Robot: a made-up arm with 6 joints. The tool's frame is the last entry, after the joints.
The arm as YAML. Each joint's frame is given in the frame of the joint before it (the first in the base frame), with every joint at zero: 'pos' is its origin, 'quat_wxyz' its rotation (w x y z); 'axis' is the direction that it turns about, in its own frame. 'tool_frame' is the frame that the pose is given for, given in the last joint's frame.
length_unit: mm
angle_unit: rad
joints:
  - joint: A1
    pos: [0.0, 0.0, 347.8]
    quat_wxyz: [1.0, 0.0, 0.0, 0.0]
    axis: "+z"
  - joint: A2
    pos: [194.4, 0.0, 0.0]
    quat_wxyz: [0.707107, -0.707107, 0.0, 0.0]
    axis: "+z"
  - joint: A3
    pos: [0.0, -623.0, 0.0]
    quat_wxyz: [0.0, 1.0, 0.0, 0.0]
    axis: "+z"
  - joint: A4
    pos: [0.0, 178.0, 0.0]
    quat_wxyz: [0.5, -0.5, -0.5, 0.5]
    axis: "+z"
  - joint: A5
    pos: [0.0, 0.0, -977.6]
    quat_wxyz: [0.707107, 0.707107, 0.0, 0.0]
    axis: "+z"
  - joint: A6
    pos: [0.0, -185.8, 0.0]
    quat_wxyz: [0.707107, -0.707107, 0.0, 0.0]
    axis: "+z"
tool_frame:
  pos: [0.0, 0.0, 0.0]
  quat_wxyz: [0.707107, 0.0, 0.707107, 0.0]
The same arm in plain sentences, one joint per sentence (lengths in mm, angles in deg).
The arm has six revolute joints in a row. What follows holds with every joint at zero, and every direction is one of the base frame's. The first joint is mounted 347.8 mm along +z from the base frame's origin and rotates about +z. The second joint is mounted 194.4 mm along +x from the first joint and rotates about +y. The third joint is mounted 623 mm along +z from the second joint and rotates about -y. The fourth joint is mounted 178 mm along +z from the third joint and rotates about -x. The fifth joint is mounted 977.6 mm along +x from the fourth joint and rotates about -y. The sixth joint is mounted 185.8 mm along +x from the fifth joint and rotates about -x. The tool frame, which is the frame that the pose is given for, is mounted at the same point as the sixth joint; its axes are parallel to the base frame's.
